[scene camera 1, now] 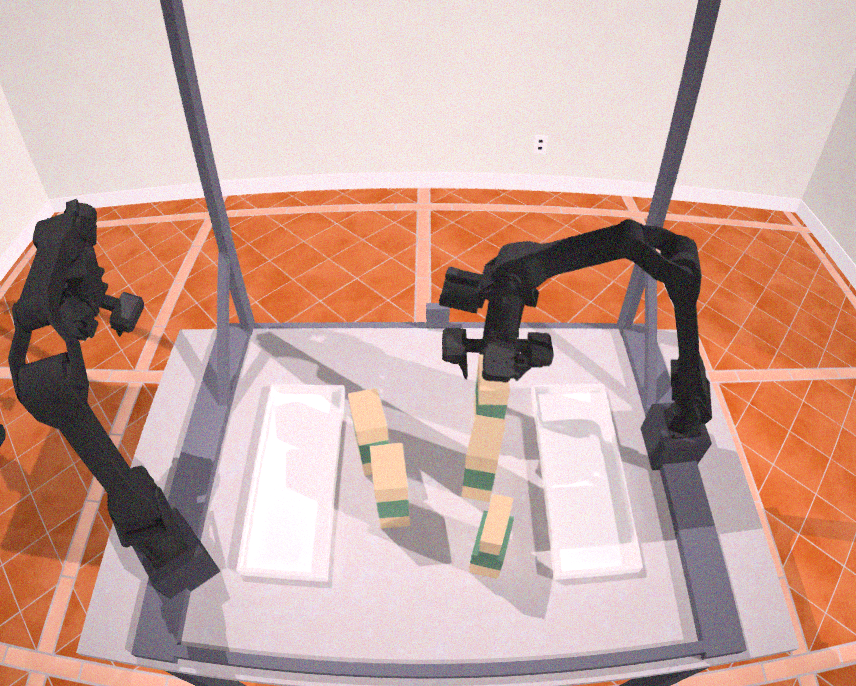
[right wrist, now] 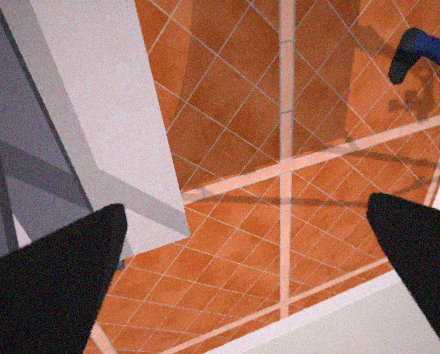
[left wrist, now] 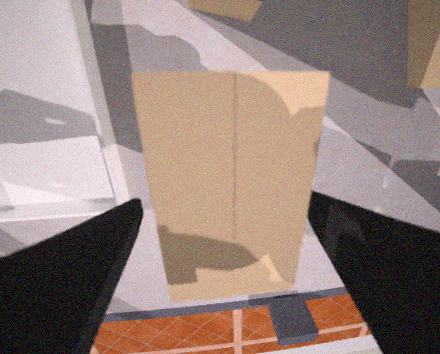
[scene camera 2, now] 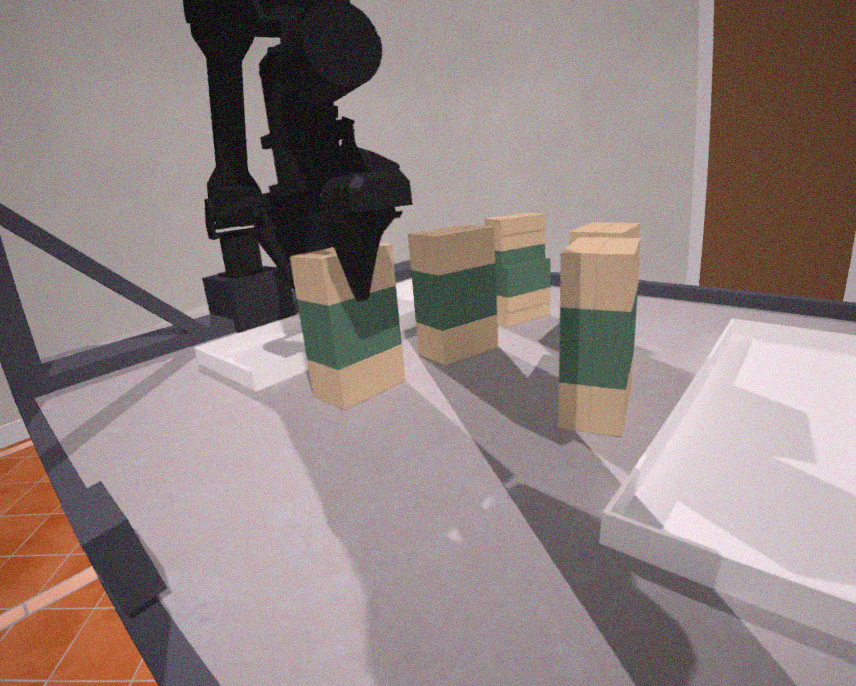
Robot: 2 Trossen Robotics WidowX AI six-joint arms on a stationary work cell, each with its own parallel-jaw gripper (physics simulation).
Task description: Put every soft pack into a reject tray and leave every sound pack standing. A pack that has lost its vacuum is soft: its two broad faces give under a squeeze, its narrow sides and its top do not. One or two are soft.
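Places are measured from the left arm's base along level axes (x ahead, y left, z up), in millimetres.
Pixels of known places: left gripper, fingertip midpoint: (left wrist: 223, 202) (scene camera 2: 330, 297); right gripper, fingertip midpoint: (scene camera 1: 99, 327) (right wrist: 246, 209); left arm's base at its link origin: (scene camera 1: 682, 423) (scene camera 2: 244, 272); right arm's base at its link origin: (scene camera 1: 164, 544).
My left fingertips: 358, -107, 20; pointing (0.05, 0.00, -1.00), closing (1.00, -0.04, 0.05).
For each thing: its middle in the pictures, then the offset to it from my left fingertips, as dx, dy, dz.
- back right pack at the middle of its body: (left wrist: 217, 152) (scene camera 2: 351, 322) (scene camera 1: 490, 397) +1, +20, -30
- middle right pack at the middle of its body: (scene camera 2: 455, 292) (scene camera 1: 483, 460) +24, +154, -30
- front right pack at the middle of its body: (scene camera 2: 516, 268) (scene camera 1: 492, 538) +19, +300, -30
- back left pack at the middle of its body: (scene camera 2: 600, 332) (scene camera 1: 370, 433) +214, +96, -30
- front left pack at the middle of its body: (scene camera 2: 593, 236) (scene camera 1: 396, 468) +165, +203, +31
Five tan packs with green bands stand upright. In scene camera 1 they are the back right pack (scene camera 1: 491, 410) (scene camera 2: 367, 371) (left wrist: 200, 175), middle right pack (scene camera 1: 485, 443) (scene camera 2: 455, 300), front right pack (scene camera 1: 498, 525) (scene camera 2: 523, 275), back left pack (scene camera 1: 367, 418) (scene camera 2: 596, 343) and front left pack (scene camera 1: 389, 471). My left gripper (scene camera 1: 494, 373) (left wrist: 223, 202) is open, its fingers flanking the broad faces of the back right pack; contact is not visible. My right gripper (scene camera 1: 103, 325) (right wrist: 246, 209) is open and empty, off the table's left side. Which packs are soft cannot be seen.
A white tray (scene camera 1: 285, 576) (scene camera 2: 657, 553) lies left of the packs in scene camera 1. Another white tray (scene camera 1: 600, 573) (scene camera 2: 225, 368) (left wrist: 102, 100) lies to their right. Both are empty. Grey frame posts (scene camera 1: 192, 121) (scene camera 1: 682, 121) rise at the back. A shoe (right wrist: 407, 52) shows on the floor.
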